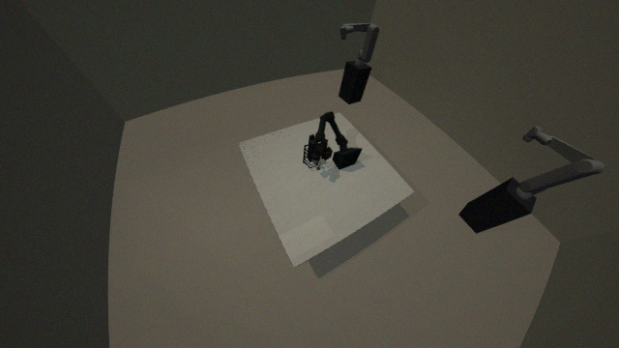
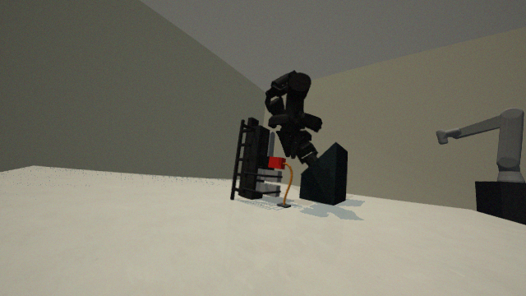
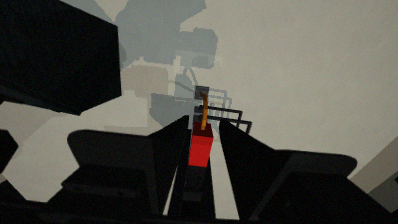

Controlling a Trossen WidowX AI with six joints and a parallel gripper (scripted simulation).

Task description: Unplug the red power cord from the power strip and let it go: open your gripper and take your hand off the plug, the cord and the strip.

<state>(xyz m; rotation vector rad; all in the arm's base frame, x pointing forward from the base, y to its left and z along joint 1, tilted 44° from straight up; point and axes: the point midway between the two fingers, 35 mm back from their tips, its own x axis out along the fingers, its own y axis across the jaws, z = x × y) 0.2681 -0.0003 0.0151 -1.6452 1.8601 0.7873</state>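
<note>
Right now the red plug is 60 mm to the right of my gripper tip and 10 mm below it.
</note>
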